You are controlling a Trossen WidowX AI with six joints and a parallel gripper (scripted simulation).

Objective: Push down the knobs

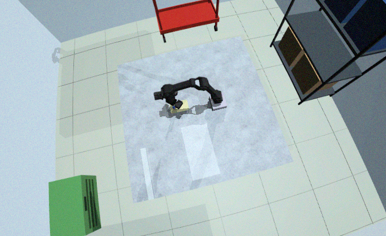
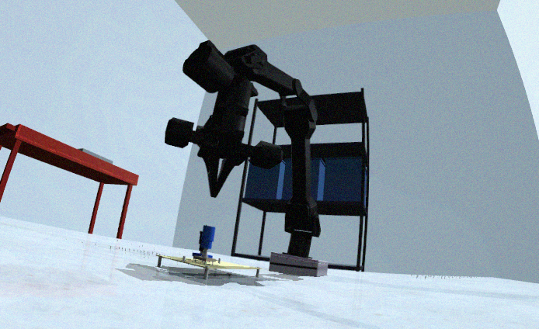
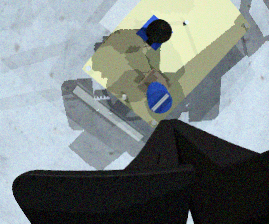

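Now: the knob 60 mm below my gripper tip.
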